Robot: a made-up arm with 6 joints. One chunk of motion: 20 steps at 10 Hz.
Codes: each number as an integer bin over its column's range. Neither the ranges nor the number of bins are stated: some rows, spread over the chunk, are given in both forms.
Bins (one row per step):
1: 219 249 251 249 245 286
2: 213 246 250 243 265 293
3: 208 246 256 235 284 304
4: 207 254 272 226 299 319
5: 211 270 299 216 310 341
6: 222 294 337 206 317 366
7: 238 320 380 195 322 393
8: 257 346 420 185 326 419
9: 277 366 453 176 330 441
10: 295 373 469 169 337 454
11: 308 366 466 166 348 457
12: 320 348 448 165 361 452
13: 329 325 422 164 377 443
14: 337 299 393 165 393 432
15: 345 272 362 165 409 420
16: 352 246 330 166 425 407
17: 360 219 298 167 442 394
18: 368 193 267 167 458 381
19: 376 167 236 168 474 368
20: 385 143 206 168 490 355
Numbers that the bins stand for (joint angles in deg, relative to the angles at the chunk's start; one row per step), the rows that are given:
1: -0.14 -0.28 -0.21 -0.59 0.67 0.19
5: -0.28 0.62 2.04 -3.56 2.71 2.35
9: 0.88 4.76 9.28 -7.16 3.33 6.26
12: 1.64 3.98 9.04 -8.15 4.30 6.69
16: 2.20 -0.41 3.50 -8.06 6.31 4.93
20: 2.78 -4.84 -2.32 -7.88 8.34 2.89
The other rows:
2: -0.25 -0.41 -0.26 -1.13 1.30 0.47
3: -0.34 -0.41 0.02 -1.85 1.89 0.90
4: -0.35 -0.06 0.77 -2.66 2.36 1.49
6: -0.09 1.66 3.83 -4.46 2.93 3.32
7: 0.19 2.78 5.85 -5.45 3.08 4.38
8: 0.53 3.90 7.73 -6.35 3.21 5.40
10: 1.20 5.06 10.03 -7.79 3.55 6.77
11: 1.42 4.76 9.89 -8.06 3.90 6.89
13: 1.79 2.99 7.82 -8.24 4.80 6.34
14: 1.94 1.87 6.46 -8.15 5.31 5.91
15: 2.08 0.71 5.00 -8.15 5.81 5.44
17: 2.34 -1.57 2.00 -7.97 6.84 4.42
18: 2.48 -2.69 0.54 -7.97 7.34 3.91
19: 2.62 -3.81 -0.92 -7.88 7.84 3.40

